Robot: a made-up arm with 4 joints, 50 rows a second.
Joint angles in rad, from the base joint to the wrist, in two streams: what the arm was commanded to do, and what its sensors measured. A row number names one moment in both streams.
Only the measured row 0 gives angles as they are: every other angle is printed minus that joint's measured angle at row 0.
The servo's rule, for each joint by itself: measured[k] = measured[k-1] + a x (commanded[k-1-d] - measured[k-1]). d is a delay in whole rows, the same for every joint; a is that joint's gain. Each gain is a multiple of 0.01, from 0.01 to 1. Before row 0 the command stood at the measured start. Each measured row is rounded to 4 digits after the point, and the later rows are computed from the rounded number. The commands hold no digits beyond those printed.
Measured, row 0:
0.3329 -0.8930 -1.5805 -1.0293
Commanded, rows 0 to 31:
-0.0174 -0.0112 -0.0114 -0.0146
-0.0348 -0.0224 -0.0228 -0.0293
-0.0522 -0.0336 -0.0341 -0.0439
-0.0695 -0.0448 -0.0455 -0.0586
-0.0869 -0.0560 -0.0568 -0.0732
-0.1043 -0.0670 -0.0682 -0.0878
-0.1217 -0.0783 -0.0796 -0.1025
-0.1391 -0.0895 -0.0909 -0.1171
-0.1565 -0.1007 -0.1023 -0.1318
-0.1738 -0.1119 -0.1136 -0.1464
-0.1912 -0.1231 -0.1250 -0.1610
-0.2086 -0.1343 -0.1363 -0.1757
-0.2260 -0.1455 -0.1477 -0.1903
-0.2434 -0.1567 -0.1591 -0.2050
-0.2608 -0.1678 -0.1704 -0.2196
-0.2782 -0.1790 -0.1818 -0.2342
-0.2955 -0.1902 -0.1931 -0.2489
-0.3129 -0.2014 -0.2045 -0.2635
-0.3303 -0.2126 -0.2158 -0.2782
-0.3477 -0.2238 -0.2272 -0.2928
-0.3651 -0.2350 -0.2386 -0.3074
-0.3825 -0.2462 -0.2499 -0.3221
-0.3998 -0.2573 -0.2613 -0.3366
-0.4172 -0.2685 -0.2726 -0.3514
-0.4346 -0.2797 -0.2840 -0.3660
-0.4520 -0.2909 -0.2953 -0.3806
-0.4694 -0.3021 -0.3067 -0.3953
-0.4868 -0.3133 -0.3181 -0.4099
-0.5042 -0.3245 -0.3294 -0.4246
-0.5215 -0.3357 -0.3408 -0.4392
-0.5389 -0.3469 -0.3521 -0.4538
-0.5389 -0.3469 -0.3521 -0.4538
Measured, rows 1 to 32:
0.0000 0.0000 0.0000 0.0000
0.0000 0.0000 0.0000 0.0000
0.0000 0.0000 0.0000 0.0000
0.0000 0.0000 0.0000 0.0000
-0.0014 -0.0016 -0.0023 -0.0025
-0.0041 -0.0045 -0.0064 -0.0071
-0.0079 -0.0086 -0.0119 -0.0134
-0.0128 -0.0137 -0.0186 -0.0211
-0.0187 -0.0196 -0.0262 -0.0300
-0.0255 -0.0262 -0.0346 -0.0398
-0.0332 -0.0335 -0.0436 -0.0505
-0.0417 -0.0413 -0.0531 -0.0618
-0.0509 -0.0496 -0.0629 -0.0737
-0.0607 -0.0583 -0.0730 -0.0861
-0.0711 -0.0674 -0.0834 -0.0988
-0.0821 -0.0768 -0.0940 -0.1119
-0.0936 -0.0864 -0.1047 -0.1252
-0.1056 -0.0962 -0.1156 -0.1388
-0.1180 -0.1062 -0.1266 -0.1525
-0.1308 -0.1164 -0.1376 -0.1664
-0.1440 -0.1267 -0.1487 -0.1804
-0.1575 -0.1372 -0.1599 -0.1945
-0.1713 -0.1478 -0.1711 -0.2087
-0.1854 -0.1584 -0.1823 -0.2230
-0.1998 -0.1691 -0.1936 -0.2373
-0.2144 -0.1799 -0.2049 -0.2517
-0.2292 -0.1907 -0.2162 -0.2661
-0.2442 -0.2016 -0.2275 -0.2806
-0.2594 -0.2125 -0.2388 -0.2951
-0.2748 -0.2235 -0.2501 -0.3096
-0.2904 -0.2345 -0.2614 -0.3242
-0.3061 -0.2455 -0.2727 -0.3388
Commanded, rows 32 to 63:
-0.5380 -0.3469 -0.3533 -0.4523
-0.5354 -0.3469 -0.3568 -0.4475
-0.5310 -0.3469 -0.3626 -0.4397
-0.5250 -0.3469 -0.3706 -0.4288
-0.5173 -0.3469 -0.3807 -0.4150
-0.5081 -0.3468 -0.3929 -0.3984
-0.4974 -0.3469 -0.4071 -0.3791
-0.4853 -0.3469 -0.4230 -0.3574
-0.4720 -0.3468 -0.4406 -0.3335
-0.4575 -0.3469 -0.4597 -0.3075
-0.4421 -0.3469 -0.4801 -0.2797
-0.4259 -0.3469 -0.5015 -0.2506
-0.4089 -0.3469 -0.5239 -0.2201
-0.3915 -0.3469 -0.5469 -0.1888
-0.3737 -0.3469 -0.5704 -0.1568
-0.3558 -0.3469 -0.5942 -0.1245
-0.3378 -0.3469 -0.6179 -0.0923
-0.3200 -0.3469 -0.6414 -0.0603
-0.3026 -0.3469 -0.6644 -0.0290
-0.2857 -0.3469 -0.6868 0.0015
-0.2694 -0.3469 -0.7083 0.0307
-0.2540 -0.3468 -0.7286 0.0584
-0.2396 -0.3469 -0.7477 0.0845
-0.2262 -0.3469 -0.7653 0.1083
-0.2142 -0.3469 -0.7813 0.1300
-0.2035 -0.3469 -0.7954 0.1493
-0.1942 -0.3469 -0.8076 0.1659
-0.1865 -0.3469 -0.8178 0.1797
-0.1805 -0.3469 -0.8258 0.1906
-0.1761 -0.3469 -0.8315 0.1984
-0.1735 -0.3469 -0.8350 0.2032
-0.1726 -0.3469 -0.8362 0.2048
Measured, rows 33 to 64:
-0.3219 -0.2566 -0.2840 -0.3534
-0.3379 -0.2677 -0.2954 -0.3680
-0.3540 -0.2788 -0.3067 -0.3826
-0.3688 -0.2883 -0.3158 -0.3947
-0.3823 -0.2965 -0.3233 -0.4045
-0.3945 -0.3036 -0.3300 -0.4118
-0.4054 -0.3097 -0.3365 -0.4165
-0.4150 -0.3149 -0.3433 -0.4186
-0.4232 -0.3194 -0.3508 -0.4180
-0.4300 -0.3232 -0.3592 -0.4147
-0.4354 -0.3265 -0.3688 -0.4086
-0.4394 -0.3294 -0.3796 -0.3999
-0.4420 -0.3318 -0.3918 -0.3886
-0.4432 -0.3339 -0.4054 -0.3748
-0.4431 -0.3357 -0.4203 -0.3586
-0.4417 -0.3373 -0.4365 -0.3402
-0.4391 -0.3386 -0.4540 -0.3198
-0.4353 -0.3398 -0.4726 -0.2975
-0.4304 -0.3408 -0.4922 -0.2736
-0.4244 -0.3417 -0.5126 -0.2483
-0.4175 -0.3424 -0.5337 -0.2218
-0.4097 -0.3430 -0.5552 -0.1943
-0.4011 -0.3435 -0.5770 -0.1662
-0.3919 -0.3440 -0.5990 -0.1377
-0.3821 -0.3444 -0.6209 -0.1091
-0.3719 -0.3447 -0.6424 -0.0806
-0.3613 -0.3450 -0.6635 -0.0525
-0.3505 -0.3453 -0.6839 -0.0252
-0.3396 -0.3455 -0.7034 0.0012
-0.3287 -0.3457 -0.7218 0.0264
-0.3179 -0.3459 -0.7390 0.0501
-0.3074 -0.3460 -0.7548 0.0721

